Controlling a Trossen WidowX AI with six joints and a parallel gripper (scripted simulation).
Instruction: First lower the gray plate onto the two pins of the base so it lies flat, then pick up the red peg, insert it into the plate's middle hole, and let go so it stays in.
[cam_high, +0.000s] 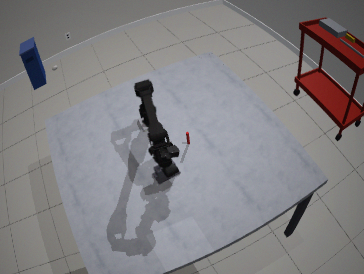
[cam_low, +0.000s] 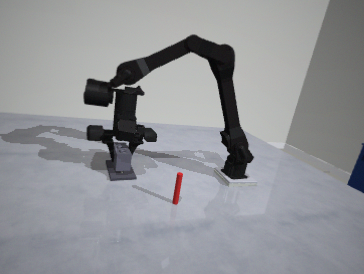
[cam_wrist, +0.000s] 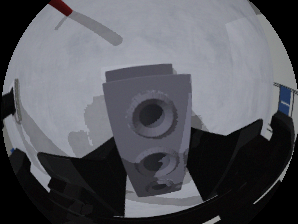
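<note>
Right now my gripper tip is 3 cm below the gray plate. Also, from my gripper tip: red peg 9 cm behind, 19 cm to the left, 1 cm above.
</note>
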